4 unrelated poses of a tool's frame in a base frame.
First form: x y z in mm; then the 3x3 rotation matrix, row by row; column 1 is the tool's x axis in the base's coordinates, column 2 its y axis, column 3 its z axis. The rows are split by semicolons.
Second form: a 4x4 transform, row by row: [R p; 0 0 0 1], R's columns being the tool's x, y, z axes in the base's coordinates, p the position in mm. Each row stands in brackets. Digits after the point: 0 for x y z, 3 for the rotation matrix.
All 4 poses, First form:
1: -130 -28 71; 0.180 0.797 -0.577; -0.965 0.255 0.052; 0.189 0.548 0.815
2: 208 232 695; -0.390 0.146 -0.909; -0.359 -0.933 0.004; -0.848 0.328 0.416
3: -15 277 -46; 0.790 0.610 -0.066; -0.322 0.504 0.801; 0.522 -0.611 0.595
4: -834 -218 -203; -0.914 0.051 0.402; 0.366 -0.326 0.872; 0.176 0.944 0.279
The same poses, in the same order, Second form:
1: [[0.180 0.797 -0.577 -130], [-0.965 0.255 0.052 -28], [0.189 0.548 0.815 71], [0 0 0 1]]
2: [[-0.390 0.146 -0.909 208], [-0.359 -0.933 0.004 232], [-0.848 0.328 0.416 695], [0 0 0 1]]
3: [[0.790 0.610 -0.066 -15], [-0.322 0.504 0.801 277], [0.522 -0.611 0.595 -46], [0 0 0 1]]
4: [[-0.914 0.051 0.402 -834], [0.366 -0.326 0.872 -218], [0.176 0.944 0.279 -203], [0 0 0 1]]
